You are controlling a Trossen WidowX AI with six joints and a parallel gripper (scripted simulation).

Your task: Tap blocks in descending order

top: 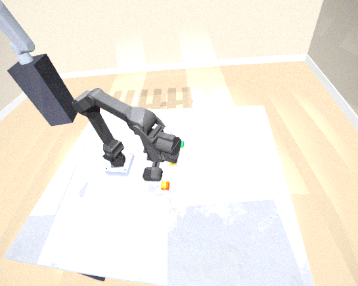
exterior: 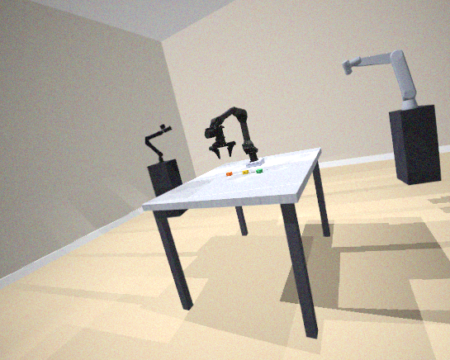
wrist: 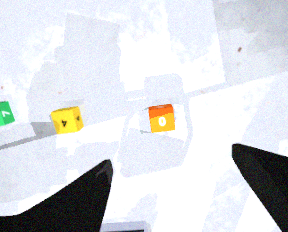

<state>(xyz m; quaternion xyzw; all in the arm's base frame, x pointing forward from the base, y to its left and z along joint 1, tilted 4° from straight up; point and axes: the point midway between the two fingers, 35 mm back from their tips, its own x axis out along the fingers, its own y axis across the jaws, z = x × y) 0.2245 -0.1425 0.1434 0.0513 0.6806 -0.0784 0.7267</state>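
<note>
Right now my gripper tip is 230 mm to the right of the green block, 120 mm above it and 80 mm short of it. Also, from my gripper tip: orange block (120 mm below, 10 mm behind); yellow block (130 mm to the left, 120 mm below, 30 mm ahead).
</note>
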